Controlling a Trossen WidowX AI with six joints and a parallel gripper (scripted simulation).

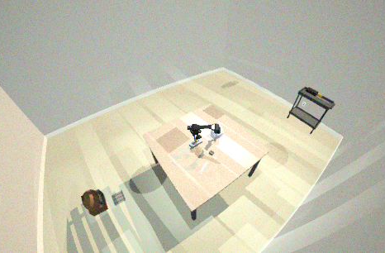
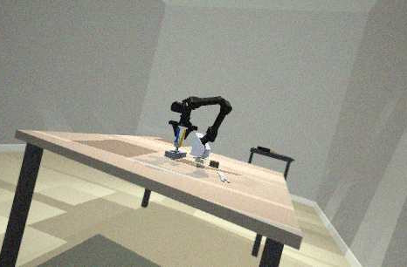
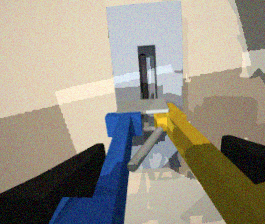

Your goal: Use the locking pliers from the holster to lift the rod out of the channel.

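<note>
My gripper tip is now 11 cm above the channel block and 1 cm past it. From my gripper tip the other things lie so: grey link bar: 1 cm to the right; then rod: 11 cm below, 1 cm to the right; then yellow handle: 2 cm to the left, 1 cm above.
</note>
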